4 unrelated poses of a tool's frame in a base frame.
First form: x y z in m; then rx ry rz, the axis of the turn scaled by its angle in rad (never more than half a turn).
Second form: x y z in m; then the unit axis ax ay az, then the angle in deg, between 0 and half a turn. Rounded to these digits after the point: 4 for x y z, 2 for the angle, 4 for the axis.
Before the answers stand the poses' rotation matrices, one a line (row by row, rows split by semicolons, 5 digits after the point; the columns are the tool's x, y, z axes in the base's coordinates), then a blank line. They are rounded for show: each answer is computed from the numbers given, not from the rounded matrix.
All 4 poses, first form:
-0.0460 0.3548 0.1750 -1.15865 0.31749 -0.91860
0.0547 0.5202 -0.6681 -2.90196 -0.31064 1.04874
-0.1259 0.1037 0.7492 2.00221 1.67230 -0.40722
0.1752 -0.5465 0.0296 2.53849 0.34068 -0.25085
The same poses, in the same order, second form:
0.61112 0.45493 0.64774; -0.75782 0.09995 0.64477; 0.22859 -0.88490 0.40583
0.75132 0.17374 -0.63666; 0.20102 -0.97913 -0.02997; -0.62858 -0.10546 -0.77056
0.20239 0.97562 0.08484; 0.82739 -0.12401 -0.54776; -0.52389 0.18106 -0.83232
0.95019 0.29309 -0.10597; 0.18820 -0.81063 -0.55448; -0.24842 0.50692 -0.82542

-0.0460 0.3548 0.1750 -0.7661 0.2099 -0.6074 86.65
0.0547 0.5202 -0.6681 -0.9357 -0.1002 0.3382 177.69
-0.1259 0.1037 0.7492 0.7583 0.6334 -0.1542 151.28
0.1752 -0.5465 0.0296 0.9864 0.1324 -0.0975 147.45

